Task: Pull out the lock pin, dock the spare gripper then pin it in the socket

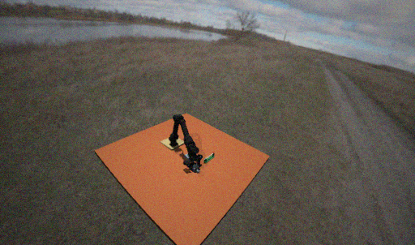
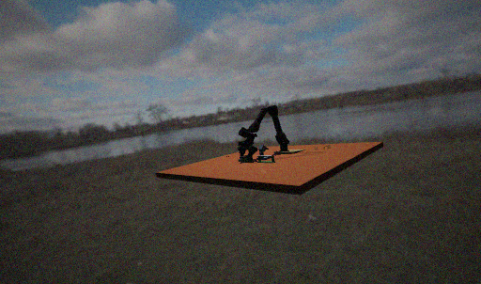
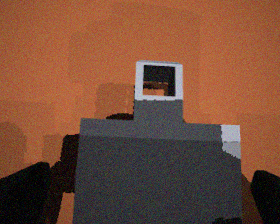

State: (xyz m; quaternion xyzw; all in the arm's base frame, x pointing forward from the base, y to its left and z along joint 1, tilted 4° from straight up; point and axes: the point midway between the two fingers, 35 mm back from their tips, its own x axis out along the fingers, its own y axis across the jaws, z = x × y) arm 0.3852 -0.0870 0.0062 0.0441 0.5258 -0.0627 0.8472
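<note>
Now: gripper tip 1 cm past the spare gripper. From my gripper tip the other things lie so: green cradle 21 cm to the left, 1 cm behind; then mount 13 cm behind, 9 cm to the left, 3 cm above.
</note>
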